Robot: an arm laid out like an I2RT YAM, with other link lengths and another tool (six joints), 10 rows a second.
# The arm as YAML. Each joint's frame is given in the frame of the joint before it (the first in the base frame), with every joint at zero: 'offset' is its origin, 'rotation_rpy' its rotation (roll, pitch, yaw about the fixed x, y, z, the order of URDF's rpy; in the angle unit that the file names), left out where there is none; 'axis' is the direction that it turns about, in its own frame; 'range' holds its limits. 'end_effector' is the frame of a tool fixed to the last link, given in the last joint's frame.
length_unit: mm
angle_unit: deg
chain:
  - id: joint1
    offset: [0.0, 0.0, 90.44]
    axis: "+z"
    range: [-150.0, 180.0]
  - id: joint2
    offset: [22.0, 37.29, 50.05]
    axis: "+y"
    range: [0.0, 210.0]
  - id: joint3
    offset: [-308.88, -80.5, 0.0]
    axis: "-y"
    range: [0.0, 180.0]
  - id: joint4
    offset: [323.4, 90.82, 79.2]
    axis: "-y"
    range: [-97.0, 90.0]
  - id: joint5
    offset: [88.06, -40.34, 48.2]
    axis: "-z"
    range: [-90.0, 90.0]
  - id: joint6
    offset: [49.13, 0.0, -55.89]
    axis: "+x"
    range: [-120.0, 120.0]
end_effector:
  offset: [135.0, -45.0, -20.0]
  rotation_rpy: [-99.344, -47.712, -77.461]
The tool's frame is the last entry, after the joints.
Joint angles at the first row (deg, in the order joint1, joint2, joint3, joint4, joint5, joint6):
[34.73, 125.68, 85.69, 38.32, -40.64, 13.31]
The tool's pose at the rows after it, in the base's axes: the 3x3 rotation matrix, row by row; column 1 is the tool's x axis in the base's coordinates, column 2 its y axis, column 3 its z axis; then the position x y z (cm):
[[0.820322 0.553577 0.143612], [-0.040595 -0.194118 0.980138], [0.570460 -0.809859 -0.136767]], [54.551 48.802 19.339]
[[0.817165 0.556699 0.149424], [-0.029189 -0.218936 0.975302], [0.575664 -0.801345 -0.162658]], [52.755 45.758 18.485]
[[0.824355 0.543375 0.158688], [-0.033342 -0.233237 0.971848], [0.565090 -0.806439 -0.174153]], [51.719 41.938 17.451]
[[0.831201 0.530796 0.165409], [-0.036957 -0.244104 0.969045], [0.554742 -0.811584 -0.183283]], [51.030 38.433 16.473]
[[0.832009 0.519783 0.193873], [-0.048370 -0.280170 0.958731], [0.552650 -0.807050 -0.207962]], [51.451 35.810 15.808]
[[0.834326 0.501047 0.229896], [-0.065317 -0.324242 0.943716], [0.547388 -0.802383 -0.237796]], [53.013 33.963 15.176]
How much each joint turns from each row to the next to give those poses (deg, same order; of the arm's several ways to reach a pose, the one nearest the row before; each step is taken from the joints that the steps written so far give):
[-0.42, -4.60, -6.91, 0.07, 0.22, -3.26]
[-1.42, -4.92, -7.75, 0.86, -0.99, -2.06]
[-2.81, -4.01, -7.00, 1.76, -2.11, -0.43]
[-3.05, -2.97, -5.35, 1.19, -2.50, -0.50]
[-2.41, -1.59, -1.99, -1.76, -0.47, -1.85]
[-1.95, 0.43, 1.14, -3.15, 0.60, -1.83]

